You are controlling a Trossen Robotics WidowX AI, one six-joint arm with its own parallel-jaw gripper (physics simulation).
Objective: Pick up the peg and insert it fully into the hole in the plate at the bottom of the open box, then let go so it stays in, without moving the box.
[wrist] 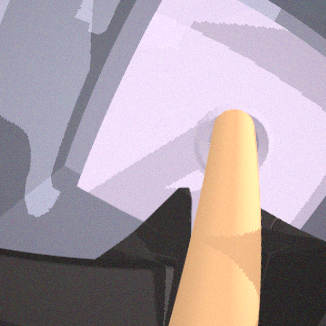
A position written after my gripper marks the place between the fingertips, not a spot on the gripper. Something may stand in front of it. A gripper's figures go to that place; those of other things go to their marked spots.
Labels:
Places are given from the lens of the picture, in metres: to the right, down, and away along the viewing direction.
my gripper (199, 198): 0.01, 0.01, 0.10
orange peg (221, 272): 0.01, 0.02, 0.04
plate (187, 69): 0.01, -0.03, 0.09
box (67, 67): -0.04, -0.04, 0.10
The marked spots on the box and the orange peg are 0.09 m apart.

